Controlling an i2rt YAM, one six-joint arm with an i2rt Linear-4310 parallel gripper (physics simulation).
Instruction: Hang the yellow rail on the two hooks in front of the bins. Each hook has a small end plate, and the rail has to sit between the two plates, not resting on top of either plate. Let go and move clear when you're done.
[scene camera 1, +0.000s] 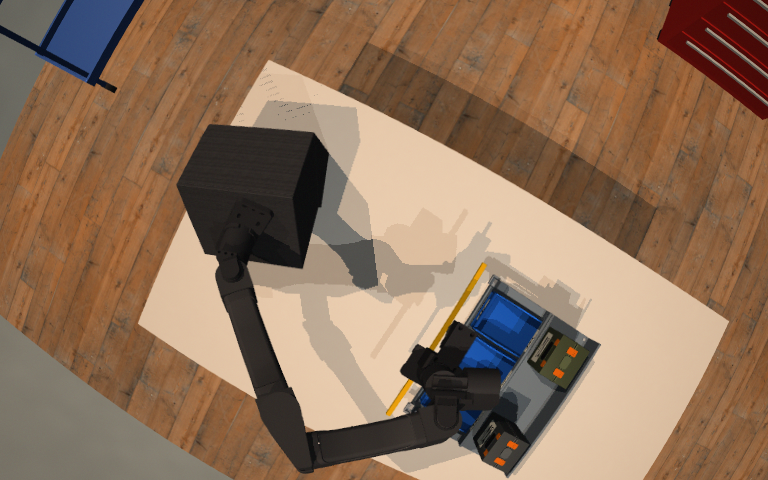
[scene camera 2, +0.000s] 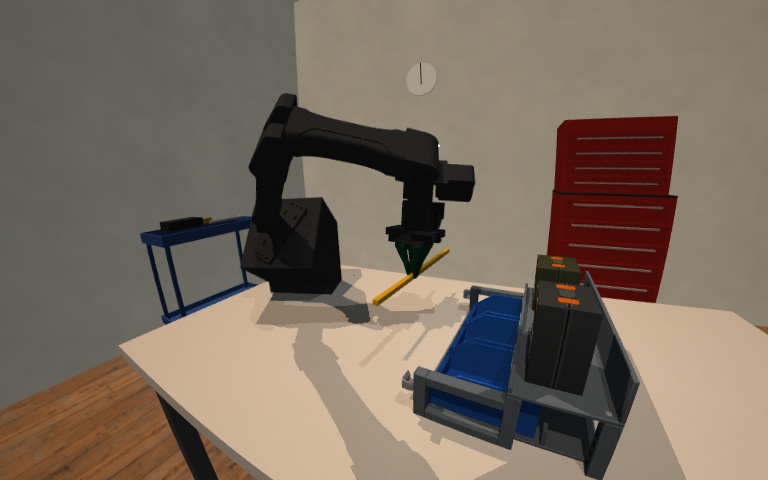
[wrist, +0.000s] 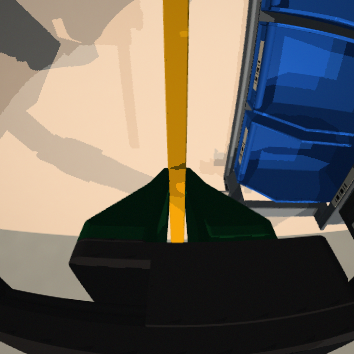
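Pixels of known places: gripper, fingertip midpoint: (scene camera 2: 412, 277) (wrist: 176, 176); arm's base at its link origin: (scene camera 1: 242, 229) (scene camera 2: 281, 231).
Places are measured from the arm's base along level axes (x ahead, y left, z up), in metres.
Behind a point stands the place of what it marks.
The yellow rail (scene camera 1: 472, 283) {x 0.460, y 0.089, z -0.054 m} (scene camera 2: 393, 289) {x 0.430, y -0.184, z -0.047 m} (wrist: 176, 100) {x 0.444, y -0.047, z -0.050 m} is held in the air above the table, clear of both hooks. My gripper (scene camera 2: 415, 275) {x 0.437, y -0.097, z -0.057 m} (wrist: 176, 176) {x 0.437, y -0.097, z -0.057 m} is shut on the rail near its middle; in scene camera 1 the wrist hides the fingertips. The near hook (scene camera 1: 408, 406) {x 0.477, y -0.246, z -0.180 m} (scene camera 2: 406, 380) {x 0.474, y -0.251, z -0.174 m} and the far hook (scene camera 1: 494, 280) {x 0.531, y 0.114, z -0.179 m} (scene camera 2: 467, 293) {x 0.529, y 0.120, z -0.176 m} stick out from the front corners of the rack in front of the blue bins (scene camera 1: 504, 316) (scene camera 2: 481, 356) (wrist: 305, 65). From above, the rail runs roughly parallel to the rack's front, on the robot base's side. The end plates are too small to make out clearly.
The grey rack (scene camera 2: 420, 393) {x 0.500, y -0.259, z -0.185 m} carries a dark case (scene camera 1: 501, 447) {x 0.670, y -0.203, z -0.012 m} (scene camera 2: 560, 339) {x 0.677, y -0.255, z -0.055 m} and a green case (scene camera 1: 560, 359) {x 0.708, y 0.018, z -0.037 m} (scene camera 2: 557, 270) {x 0.713, y -0.033, z -0.039 m} behind the bins. The black robot base block (scene camera 1: 249, 164) {x -0.022, y 0.122, z 0.053 m} (scene camera 2: 311, 243) {x 0.106, y 0.007, z -0.032 m} stands on the table (scene camera 1: 651, 339) {x 1.048, y 0.147, z -0.235 m} (scene camera 2: 237, 384) {x 0.152, y -0.330, z -0.234 m}.
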